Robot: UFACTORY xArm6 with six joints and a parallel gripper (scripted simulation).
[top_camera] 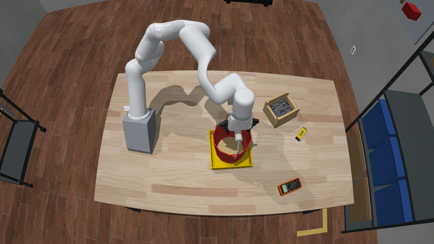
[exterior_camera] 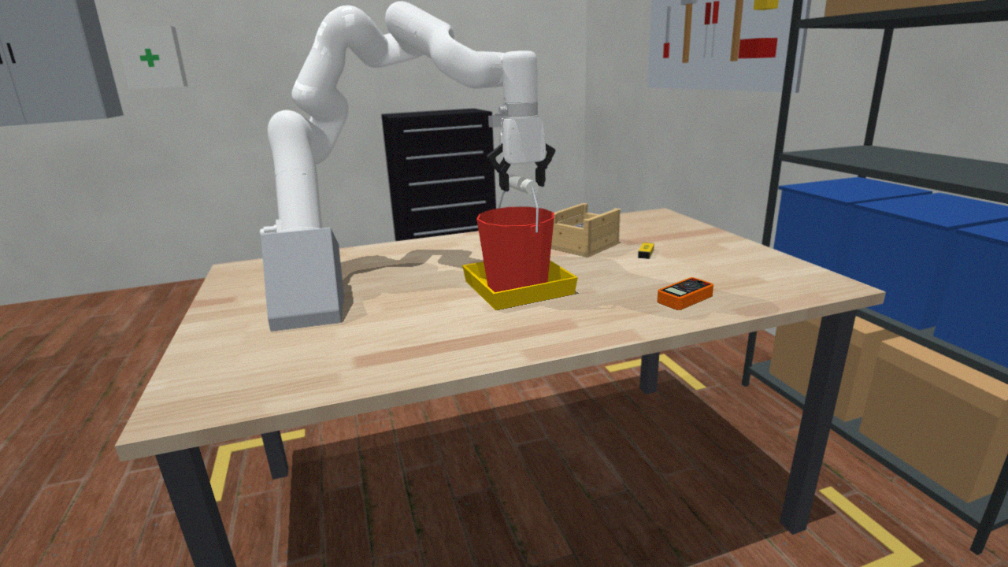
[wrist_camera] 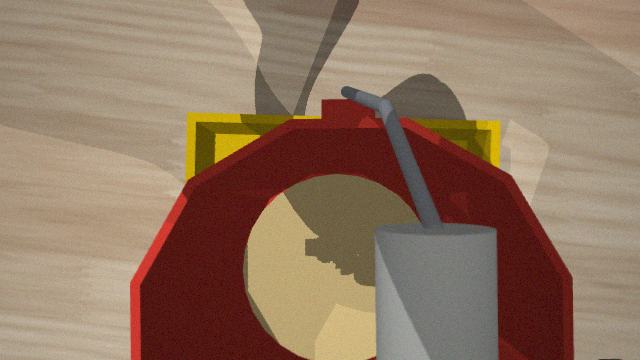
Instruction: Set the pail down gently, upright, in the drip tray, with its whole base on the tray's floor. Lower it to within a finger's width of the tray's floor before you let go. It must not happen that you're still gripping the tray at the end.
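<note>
The wire handle is 1 cm behind my hand and 3 cm below it. Round my hand: yellow drip tray (2 cm behind, 24 cm below); then red pail (1 cm behind, 10 cm below).
</note>
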